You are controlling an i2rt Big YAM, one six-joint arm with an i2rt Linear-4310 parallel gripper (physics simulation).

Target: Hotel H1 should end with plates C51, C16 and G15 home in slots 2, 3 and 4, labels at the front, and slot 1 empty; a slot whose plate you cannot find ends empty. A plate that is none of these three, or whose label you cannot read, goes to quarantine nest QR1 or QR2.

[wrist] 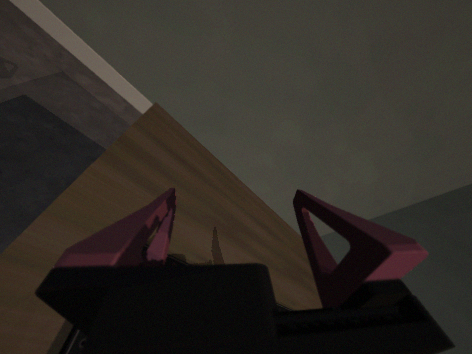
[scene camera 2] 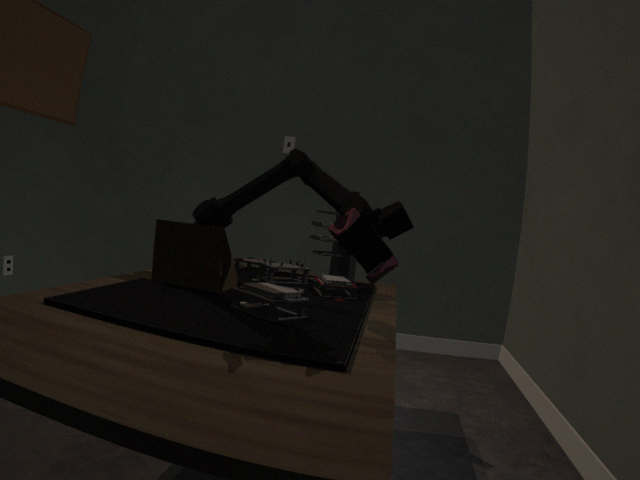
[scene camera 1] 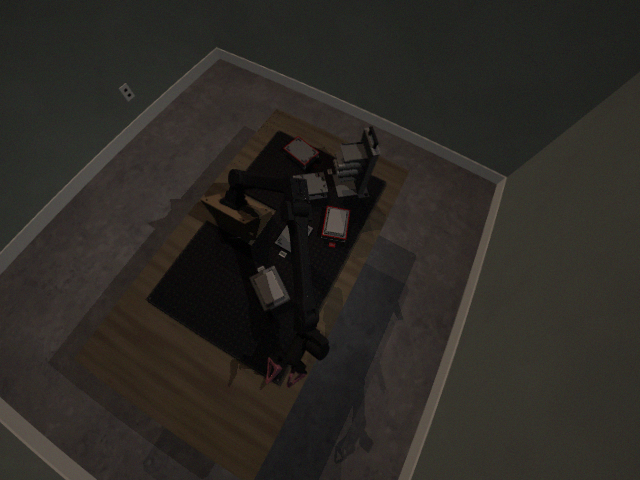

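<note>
My gripper is open and empty, above the table's near end in scene camera 1. The hotel is a grey tower with several shelves at the mat's far end. Its slot contents are unclear. A pale plate sits on a grey stand nearest the gripper. A red-edged nest holds a pale plate. Another red-edged nest has a pale top; whether that is a plate is unclear. No label is readable.
A grey stand with pegs is beside the hotel. A pale flat piece lies partly behind the arm. The arm stands on a wooden block. The black mat lies on the wooden table.
</note>
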